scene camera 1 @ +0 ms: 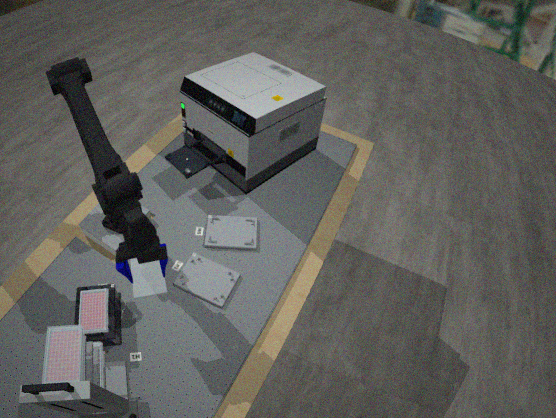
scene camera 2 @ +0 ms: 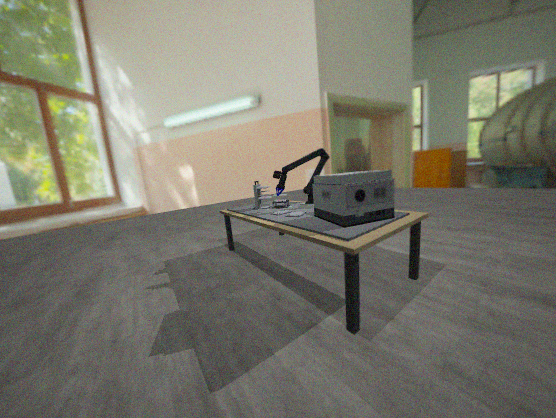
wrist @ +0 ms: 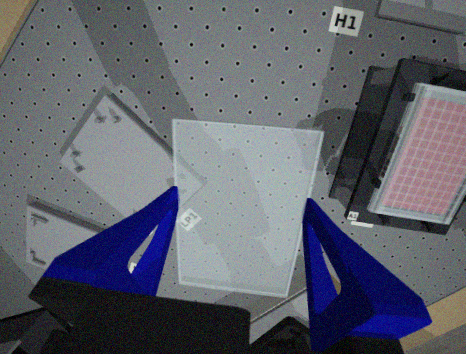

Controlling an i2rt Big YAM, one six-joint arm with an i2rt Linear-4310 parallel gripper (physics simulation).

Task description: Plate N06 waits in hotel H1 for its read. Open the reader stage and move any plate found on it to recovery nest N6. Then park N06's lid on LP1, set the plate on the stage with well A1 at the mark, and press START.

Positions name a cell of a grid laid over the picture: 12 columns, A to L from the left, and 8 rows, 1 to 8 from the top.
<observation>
I see my gripper (scene camera 1: D6), an H1 label (wrist: I1) and an N6 nest (wrist: B6).
My gripper shows as well in the wrist view (wrist: G5).
</observation>
